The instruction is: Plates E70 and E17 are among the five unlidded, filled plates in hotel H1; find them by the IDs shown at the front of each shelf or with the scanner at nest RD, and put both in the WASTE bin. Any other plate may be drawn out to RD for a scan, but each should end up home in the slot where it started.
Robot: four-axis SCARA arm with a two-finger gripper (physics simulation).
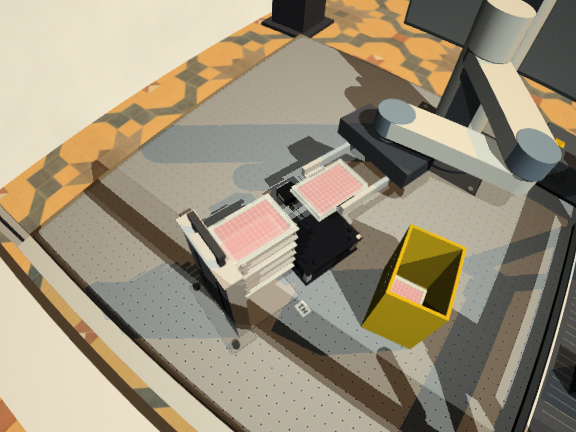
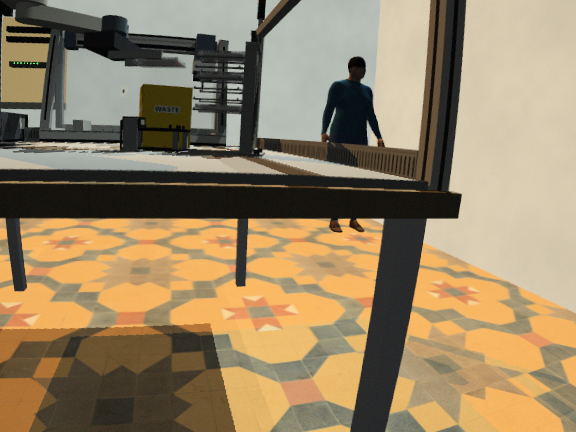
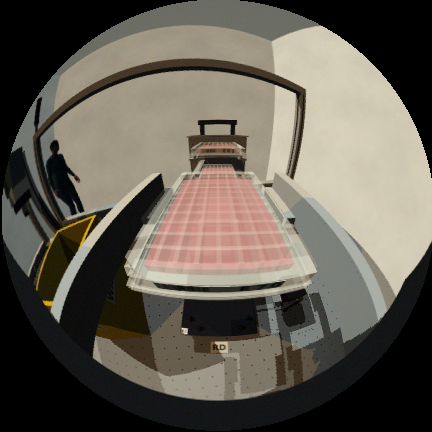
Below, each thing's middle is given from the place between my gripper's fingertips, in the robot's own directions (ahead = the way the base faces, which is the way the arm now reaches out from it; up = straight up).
My gripper is now 19 cm above the black nest RD [image 1: 322, 241], 2 cm past it and 1 cm to the right of it. Round my hand: hotel H1 [image 1: 234, 298]: 22 cm ahead, 11 cm below, 6 cm to the right.
